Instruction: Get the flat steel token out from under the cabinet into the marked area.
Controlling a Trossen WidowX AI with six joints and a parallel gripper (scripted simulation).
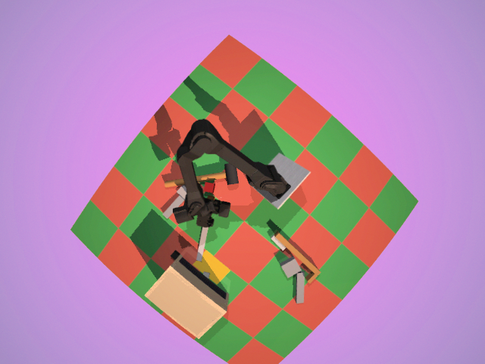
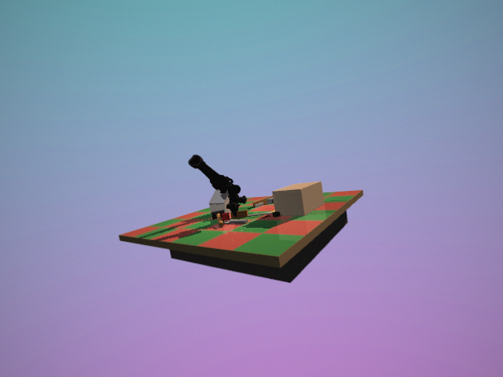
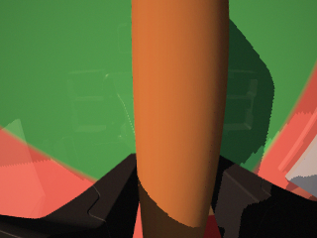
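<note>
My gripper tip is 5 cm past the red cube, 5 cm to the left of it and 1 cm below it. Round my gripper tip: grey t-shaped tool (9 cm ahead, 11 cm to the right); then grey token (26 cm ahead, 22 cm to the left); then pale bar (8 cm behind, 34 cm to the left).
</note>
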